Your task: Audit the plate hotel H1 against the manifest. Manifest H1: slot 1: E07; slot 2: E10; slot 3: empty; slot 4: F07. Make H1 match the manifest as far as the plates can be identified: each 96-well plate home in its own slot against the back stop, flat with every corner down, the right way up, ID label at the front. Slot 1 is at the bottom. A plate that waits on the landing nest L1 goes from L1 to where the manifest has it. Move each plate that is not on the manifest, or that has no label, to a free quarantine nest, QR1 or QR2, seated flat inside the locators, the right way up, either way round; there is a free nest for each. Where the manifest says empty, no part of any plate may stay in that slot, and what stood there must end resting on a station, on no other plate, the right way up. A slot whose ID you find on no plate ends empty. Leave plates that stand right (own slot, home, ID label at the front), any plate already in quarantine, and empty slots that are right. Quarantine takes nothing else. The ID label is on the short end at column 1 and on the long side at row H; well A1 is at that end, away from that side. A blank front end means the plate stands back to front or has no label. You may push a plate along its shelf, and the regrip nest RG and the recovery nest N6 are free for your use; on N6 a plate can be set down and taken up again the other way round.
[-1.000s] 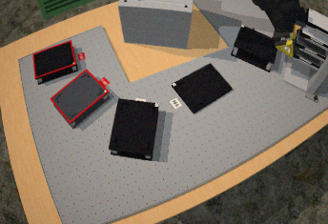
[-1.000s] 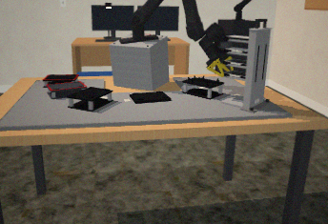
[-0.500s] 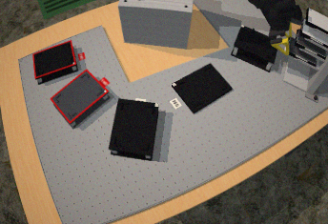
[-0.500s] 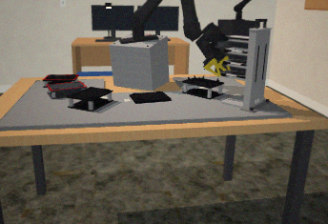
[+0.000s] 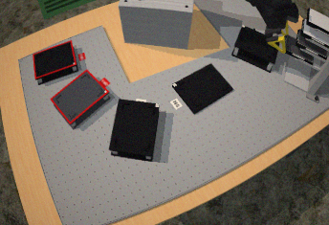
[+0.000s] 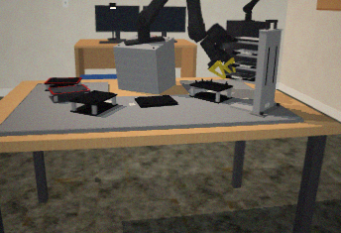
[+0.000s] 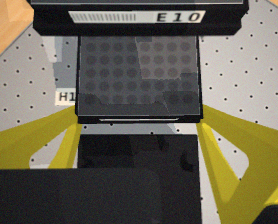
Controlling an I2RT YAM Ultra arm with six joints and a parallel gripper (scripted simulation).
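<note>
Right now the black regrip nest RG is 80 mm behind my hand, 60 mm below it and 50 mm to the right of it. From my hand the other things lie so: pale grey 96-well plate: 110 mm above, 80 mm ahead, 50 mm to the left; H1 tag: 120 mm below, 110 mm to the left, 10 mm behind; plate hotel H1: 150 mm ahead, 90 mm to the left, 40 mm above.
</note>
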